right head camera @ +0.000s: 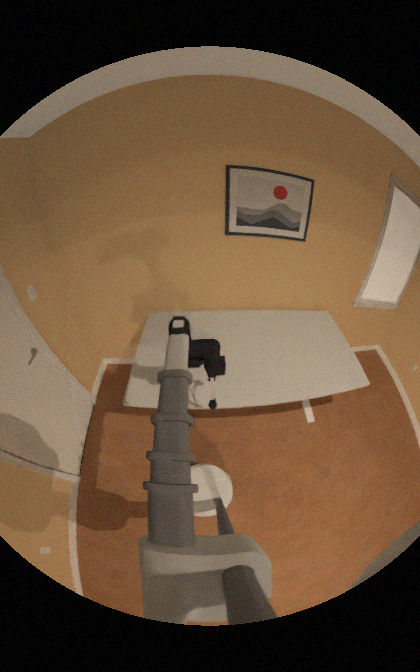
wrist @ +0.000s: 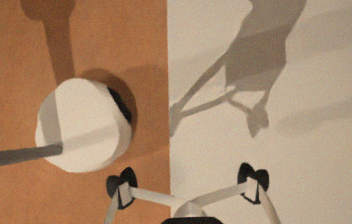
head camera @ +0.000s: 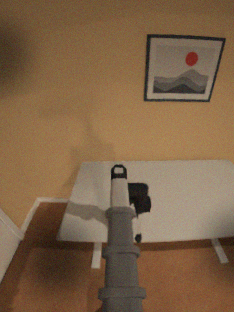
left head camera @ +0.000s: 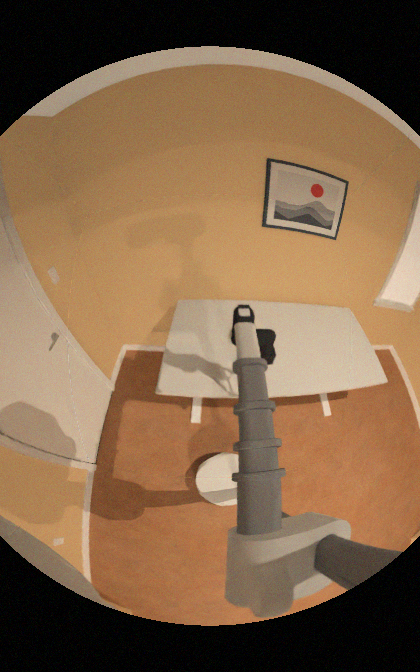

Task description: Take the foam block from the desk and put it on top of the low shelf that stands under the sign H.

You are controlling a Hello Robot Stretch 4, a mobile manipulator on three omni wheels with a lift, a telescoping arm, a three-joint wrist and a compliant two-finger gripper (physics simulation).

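Seen in the pictures: gripper, fingertip midpoint: (wrist: 187, 178) (head camera: 136, 228); robot's base, origin of the base link: (left head camera: 224, 477).
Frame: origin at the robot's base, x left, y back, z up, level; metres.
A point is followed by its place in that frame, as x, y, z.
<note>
The white desk (head camera: 195, 200) @[-0.552, -0.695, 0.692] (left head camera: 310, 345) @[-0.536, -0.748, 0.692] (right head camera: 280, 350) (wrist: 310, 175) @[-0.116, -0.663, 0.693] stands against the yellow wall. My gripper (wrist: 187, 178) @[-0.087, -0.464, 0.789] is open in the wrist view, with its two black fingertips wide apart and no object between them. It points down near the desk's front edge, with the floor to the left and the desk top to the right. In the right head view one fingertip shows by the front edge; the arm and wrist hide part of the desk. The yellow foam block does not show in these views. The low shelf and the sign H do not show either.
A white round base (left head camera: 217, 477) @[0.054, -0.015, 0.187] (right head camera: 214, 482) (wrist: 82, 120) @[0.021, -0.036, 0.187] stands on the brown floor in front of the desk. A framed picture (head camera: 184, 68) @[-0.496, -1.219, 1.499] (left head camera: 305, 199) @[-0.471, -1.219, 1.482] (right head camera: 270, 202) hangs above the desk. A door (left head camera: 37, 370) @[1.122, -0.392, 0.877] (right head camera: 35, 390) is at the left, a window (right head camera: 392, 250) at the right.
</note>
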